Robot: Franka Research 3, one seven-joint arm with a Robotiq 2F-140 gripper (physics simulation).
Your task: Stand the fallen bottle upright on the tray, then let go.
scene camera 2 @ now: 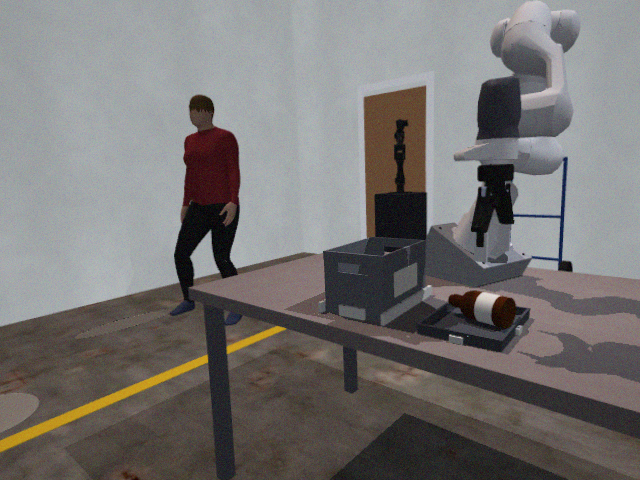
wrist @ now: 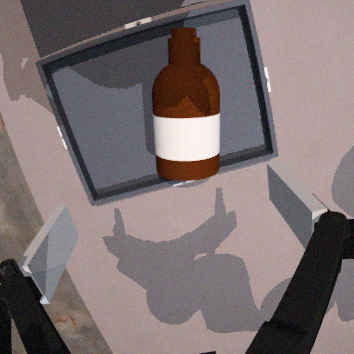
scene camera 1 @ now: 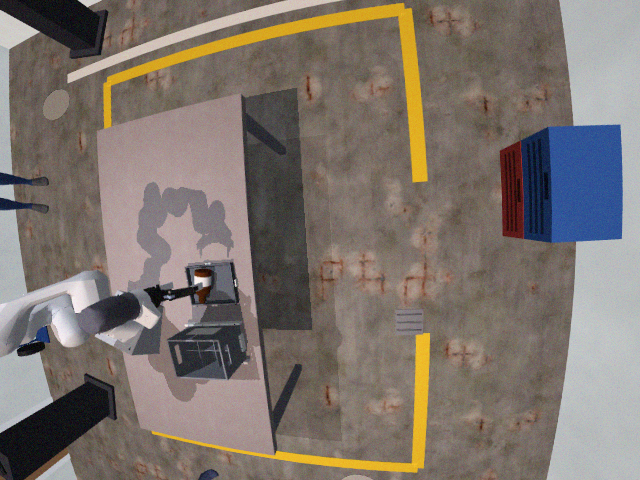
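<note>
The brown bottle with a white label lies on its side on the shallow dark tray. In the wrist view its neck points up the picture, and its base overlaps the tray's lower rim. In scene camera 2 the neck points left, towards the grey crate. My gripper is open and empty, above the table. In the wrist view the bottle's base shows beyond the gap between the fingers. In scene camera 1 a fingertip overlaps the bottle's side.
A tall grey crate stands on the table beside the tray, on the side of the bottle's neck. The arm's grey base stands behind them. A person in a red top stands beyond the table.
</note>
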